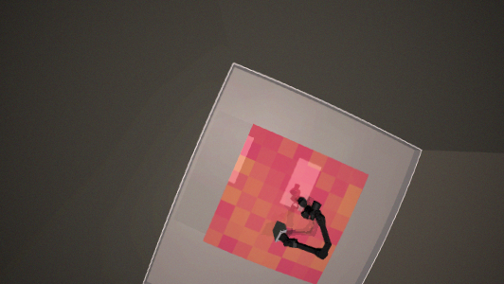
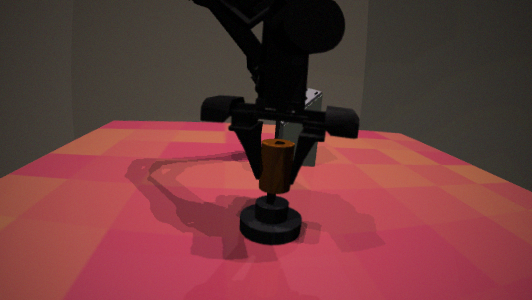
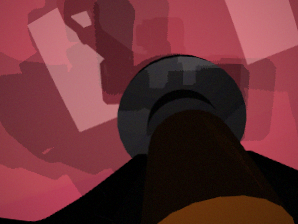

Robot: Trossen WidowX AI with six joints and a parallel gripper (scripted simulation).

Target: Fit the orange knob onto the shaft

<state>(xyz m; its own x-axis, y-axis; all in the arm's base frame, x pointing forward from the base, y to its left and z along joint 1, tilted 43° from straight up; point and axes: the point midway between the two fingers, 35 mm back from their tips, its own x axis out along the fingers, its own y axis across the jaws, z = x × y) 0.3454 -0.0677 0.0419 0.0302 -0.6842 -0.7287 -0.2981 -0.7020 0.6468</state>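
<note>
Right now the orange knob is 20 mm above my gripper tip. The rest, counted from my gripper tip: dark pedestal 40 mm below.
</note>
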